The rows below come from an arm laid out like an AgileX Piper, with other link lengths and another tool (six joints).
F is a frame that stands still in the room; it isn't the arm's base.
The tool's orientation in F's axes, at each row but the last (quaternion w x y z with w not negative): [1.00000 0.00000 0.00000 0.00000]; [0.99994 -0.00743 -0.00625 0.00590]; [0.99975 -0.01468 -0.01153 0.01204]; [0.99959 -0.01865 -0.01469 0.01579]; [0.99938 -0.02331 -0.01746 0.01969]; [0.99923 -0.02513 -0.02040 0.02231]
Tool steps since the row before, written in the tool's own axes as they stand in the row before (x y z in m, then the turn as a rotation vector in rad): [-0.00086 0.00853 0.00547 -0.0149 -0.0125 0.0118]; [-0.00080 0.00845 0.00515 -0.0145 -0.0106 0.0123]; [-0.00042 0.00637 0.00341 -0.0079 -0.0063 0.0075]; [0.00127 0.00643 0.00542 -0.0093 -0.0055 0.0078]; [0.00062 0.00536 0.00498 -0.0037 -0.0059 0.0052]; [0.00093 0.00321 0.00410 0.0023 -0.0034 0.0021]
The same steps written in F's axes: [-0.00086 0.00853 0.00547 -0.0149 -0.0125 0.0118]; [-0.00096 0.00852 0.00501 -0.0145 -0.0106 0.0123]; [-0.00065 0.00645 0.00321 -0.0079 -0.0063 0.0075]; [0.00091 0.00666 0.00521 -0.0094 -0.0055 0.0077]; [0.00023 0.00560 0.00474 -0.0037 -0.0058 0.0053]; [0.00062 0.00345 0.00396 0.0024 -0.0032 0.0024]
